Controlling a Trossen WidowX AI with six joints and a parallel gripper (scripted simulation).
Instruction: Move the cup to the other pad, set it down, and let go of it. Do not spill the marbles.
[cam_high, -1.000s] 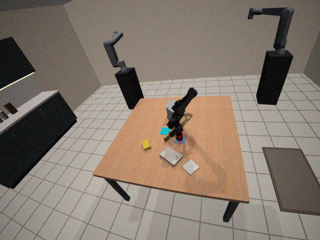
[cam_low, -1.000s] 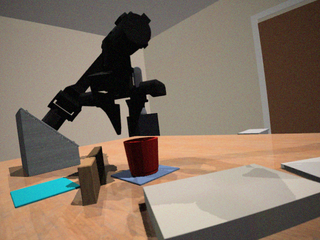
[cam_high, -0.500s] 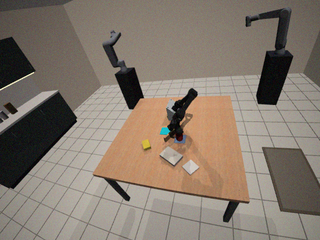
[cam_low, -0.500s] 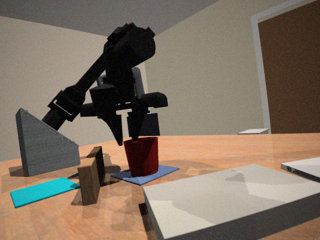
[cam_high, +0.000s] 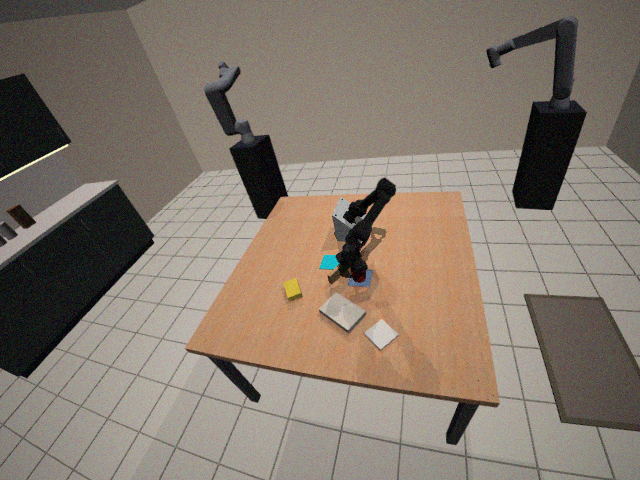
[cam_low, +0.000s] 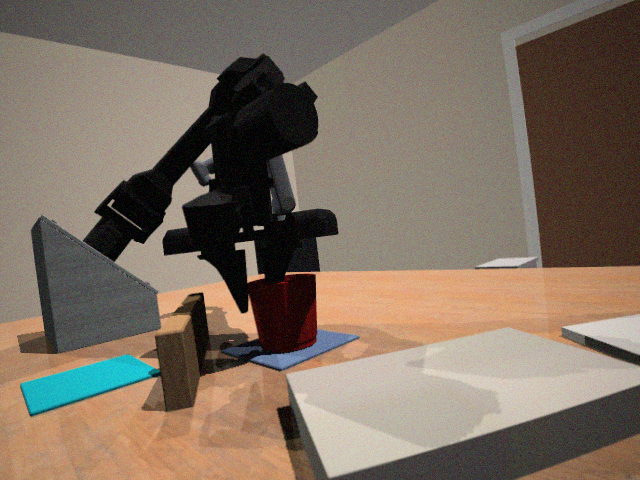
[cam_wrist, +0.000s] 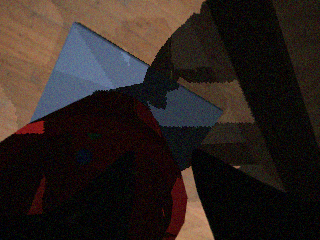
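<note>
My gripper tip is now 2 cm short of the red cup and 2 cm to the right of it. The rest, counted from my gripper tip: green marble: 4 cm ahead, 2 cm to the left, 2 cm below; then cyan pad: 6 cm behind, 16 cm to the right, 5 cm below; then brown wooden block: 2 cm behind, 7 cm to the right, 2 cm below.
</note>
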